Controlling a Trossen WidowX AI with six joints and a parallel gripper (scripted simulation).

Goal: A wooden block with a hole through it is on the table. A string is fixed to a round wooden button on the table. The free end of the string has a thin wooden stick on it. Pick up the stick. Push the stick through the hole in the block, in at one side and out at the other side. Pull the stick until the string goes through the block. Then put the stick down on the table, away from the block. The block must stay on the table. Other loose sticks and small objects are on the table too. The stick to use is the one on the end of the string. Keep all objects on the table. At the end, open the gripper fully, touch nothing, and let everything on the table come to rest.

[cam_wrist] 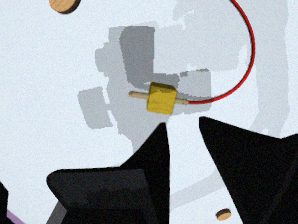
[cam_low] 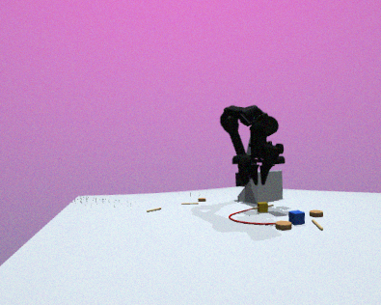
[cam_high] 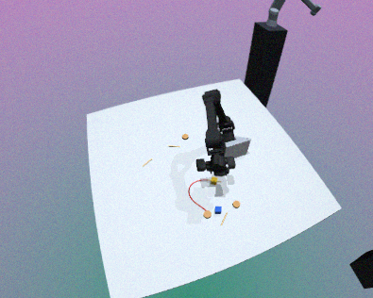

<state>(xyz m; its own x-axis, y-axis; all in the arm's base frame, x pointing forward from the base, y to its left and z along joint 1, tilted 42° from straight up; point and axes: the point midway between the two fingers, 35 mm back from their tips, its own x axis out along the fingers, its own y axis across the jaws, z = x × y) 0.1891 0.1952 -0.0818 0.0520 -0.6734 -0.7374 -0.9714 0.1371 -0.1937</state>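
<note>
Right now the yellow block is 1 cm behind my gripper tip and 8 cm below it. From my gripper tip the other things lie so: blue cube (4 cm ahead, 17 cm to the left, 8 cm below).
</note>
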